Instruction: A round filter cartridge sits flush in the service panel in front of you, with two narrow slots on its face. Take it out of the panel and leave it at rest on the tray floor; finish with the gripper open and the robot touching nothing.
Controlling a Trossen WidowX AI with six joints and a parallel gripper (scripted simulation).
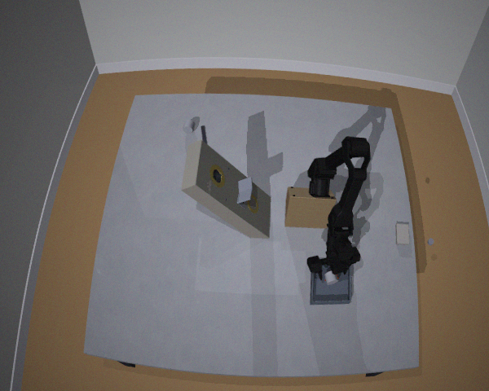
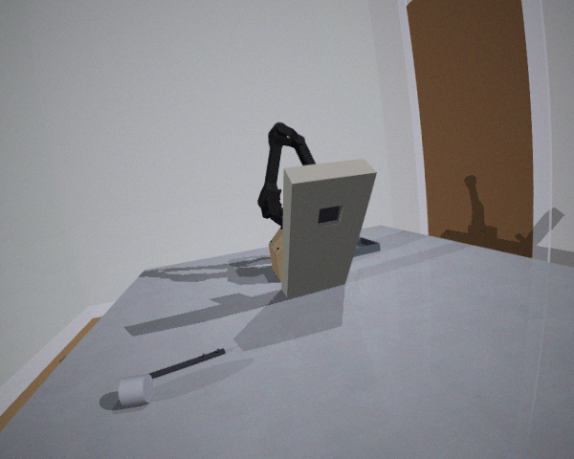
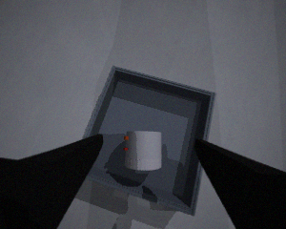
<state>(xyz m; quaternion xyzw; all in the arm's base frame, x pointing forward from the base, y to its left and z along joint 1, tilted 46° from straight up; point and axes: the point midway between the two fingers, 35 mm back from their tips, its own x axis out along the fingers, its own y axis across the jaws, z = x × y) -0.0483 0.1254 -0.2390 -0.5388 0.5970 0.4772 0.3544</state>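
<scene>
Now: the round filter cartridge 1 cm to the right of my gripper tip and 4 cm below it. Also, from my gripper tip: dark tray 1 cm to the left, 6 cm below; beige block 34 cm behind, 18 cm to the right, 6 cm below; service panel 36 cm ahead, 30 cm to the right, 12 cm above.
</scene>
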